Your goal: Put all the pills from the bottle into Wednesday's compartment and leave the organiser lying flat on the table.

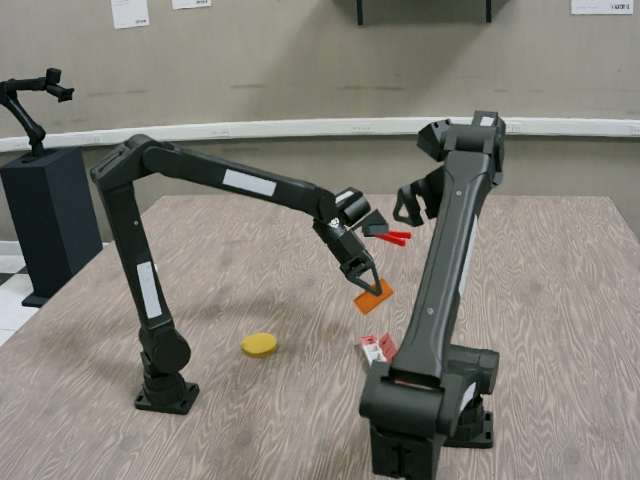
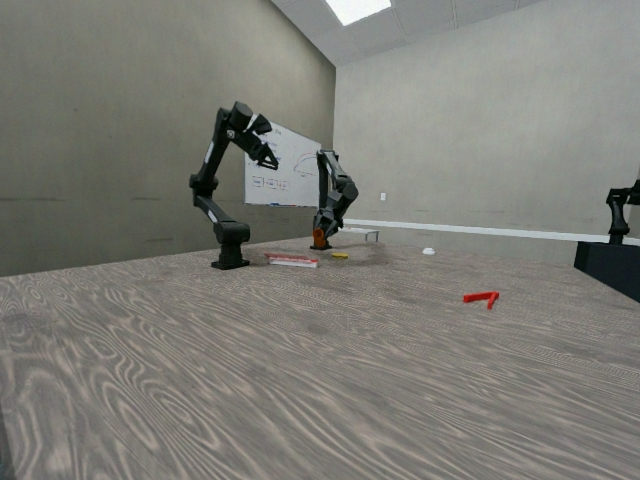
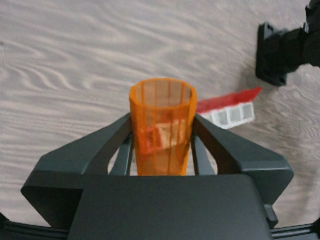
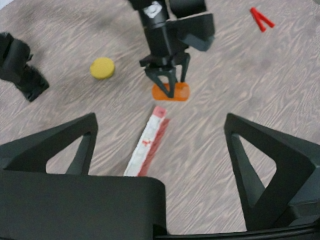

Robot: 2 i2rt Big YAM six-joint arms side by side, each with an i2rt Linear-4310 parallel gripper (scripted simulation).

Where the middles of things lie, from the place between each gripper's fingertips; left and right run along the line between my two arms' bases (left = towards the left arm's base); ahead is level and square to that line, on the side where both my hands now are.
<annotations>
Now: left hand (image 1: 380,293) 1 cm past the orange pill bottle (image 3: 162,135), 2 cm to the right of it and 2 cm above it. From my left hand the other things lie so: yellow disc (image 1: 258,345) 6 cm behind, 26 cm to the left, 12 cm below.
My right hand (image 1: 415,209) is 120 mm short of the orange pill bottle, 120 mm to the right of it and 270 mm above it. Also, from my right hand: yellow disc (70 mm ahead, 360 mm to the left, 370 mm below).
</annotations>
